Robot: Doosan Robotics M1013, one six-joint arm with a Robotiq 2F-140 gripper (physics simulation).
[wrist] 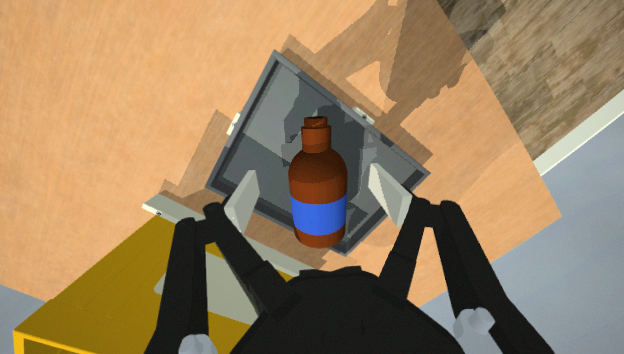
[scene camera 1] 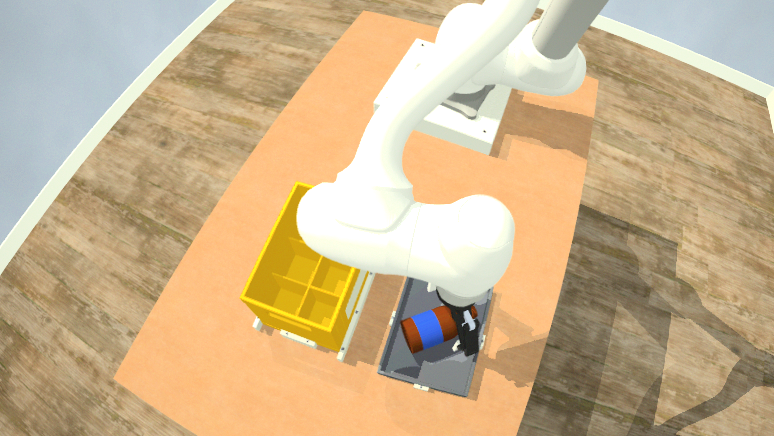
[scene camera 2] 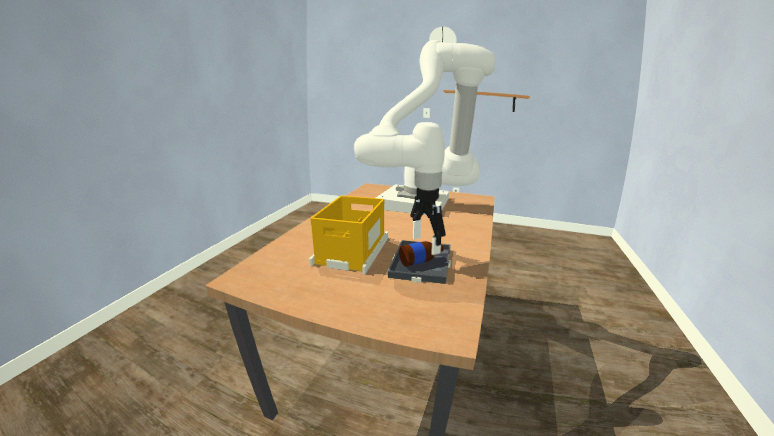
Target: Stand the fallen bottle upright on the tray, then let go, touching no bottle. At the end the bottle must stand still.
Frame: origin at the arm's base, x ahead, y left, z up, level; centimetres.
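Seen in the pictures: gripper, fingertip midpoint: [wrist: 314, 178] [scene camera 1: 447, 317] [scene camera 2: 426, 245].
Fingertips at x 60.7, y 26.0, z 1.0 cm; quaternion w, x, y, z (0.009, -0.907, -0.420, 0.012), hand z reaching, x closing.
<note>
Pixels of each thing's middle, then the offset from my fingertips to it. Level surfaces: height alone.
- brown bottle, body centre: [wrist: 317, 180] [scene camera 1: 441, 324] [scene camera 2: 423, 251] dz -1.9, dx +1.3, dy -0.4 cm
- grey tray, body centre: [wrist: 318, 176] [scene camera 1: 437, 330] [scene camera 2: 421, 259] dz -4.9, dx +2.0, dy -0.6 cm
- yellow crate, body centre: [scene camera 1: 317, 268] [wrist: 201, 319] [scene camera 2: 350, 230] dz +2.6, dx +4.7, dy -28.0 cm
- table's, surface height: dz -6.1 cm
A brown bottle [scene camera 1: 431, 328] [scene camera 2: 417, 252] [wrist: 318, 218] with a blue label lies on its side on the grey tray [scene camera 1: 446, 376] [scene camera 2: 403, 274] [wrist: 270, 112]. In scene camera 1 its base points left, towards the crate, and its neck points right, partly hidden by the gripper. My gripper [scene camera 1: 447, 318] [scene camera 2: 426, 245] [wrist: 314, 178] is open and points down over the bottle. In the wrist view the pale finger pads stand on either side of the bottle's body, with a gap on both sides. How far the fingertips are above the tray floor is hard to tell.
A yellow crate [scene camera 1: 289, 323] [scene camera 2: 338, 246] [wrist: 95, 292] with compartments stands left of the tray in both scene views, between pale rails. The tray has low walls and small pale brackets outside. The table's [scene camera 1: 216, 324] [scene camera 2: 292, 287] right edge lies a short way beyond the tray.
</note>
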